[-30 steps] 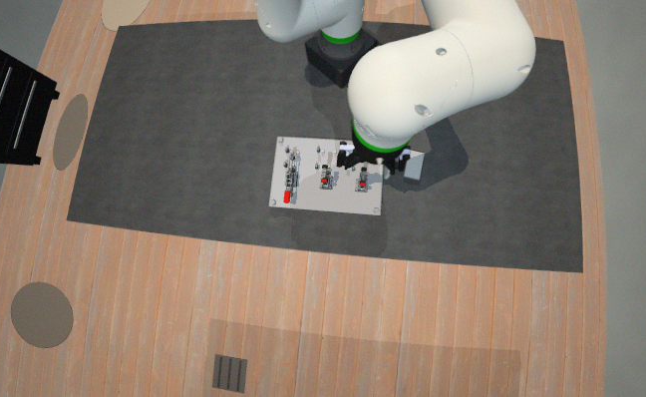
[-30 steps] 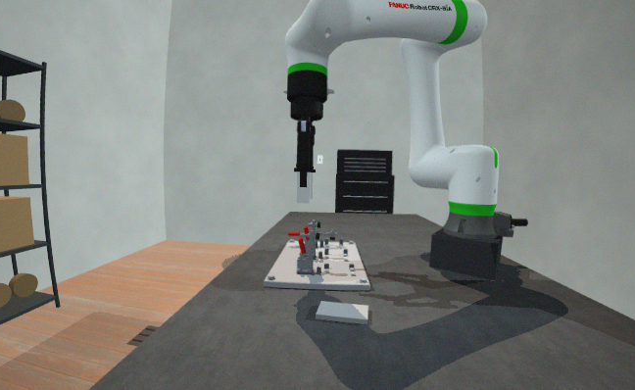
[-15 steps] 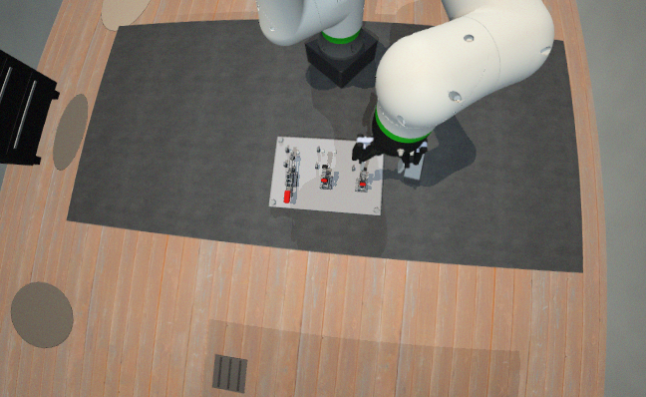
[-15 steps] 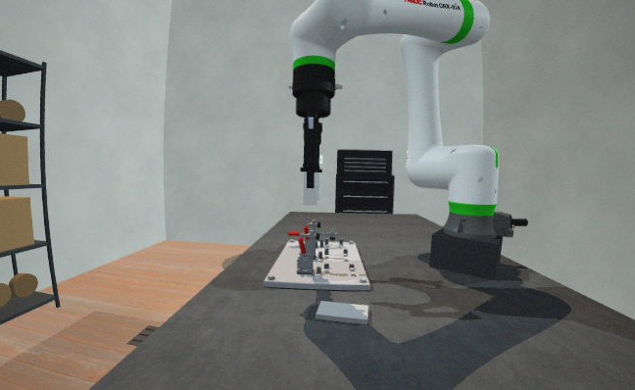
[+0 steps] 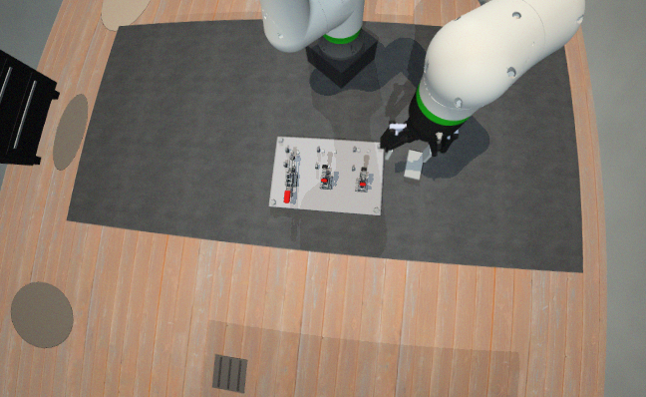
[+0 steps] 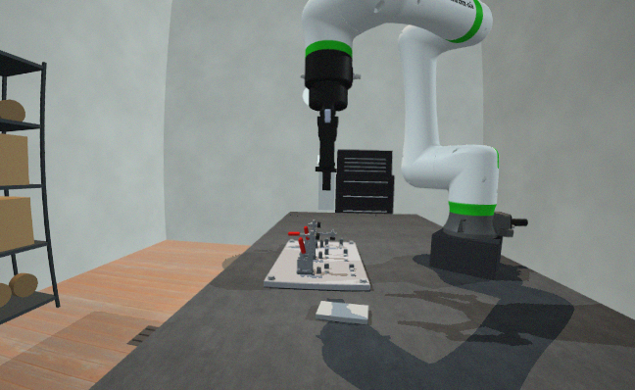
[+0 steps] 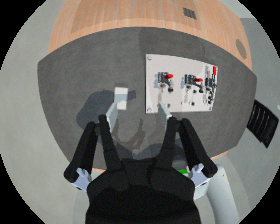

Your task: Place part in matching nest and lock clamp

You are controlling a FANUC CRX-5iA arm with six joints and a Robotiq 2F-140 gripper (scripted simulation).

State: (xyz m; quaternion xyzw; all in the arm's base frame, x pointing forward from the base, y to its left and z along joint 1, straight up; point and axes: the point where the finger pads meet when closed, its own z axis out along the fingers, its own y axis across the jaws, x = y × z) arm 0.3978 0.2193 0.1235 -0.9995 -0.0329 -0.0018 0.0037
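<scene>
My hand is 40 mm past the flat grey block, 60 mm to the right of it and 210 mm above it. Also, from my hand: fixture plate (30 mm ahead, 210 mm to the right, 210 mm below).
</scene>
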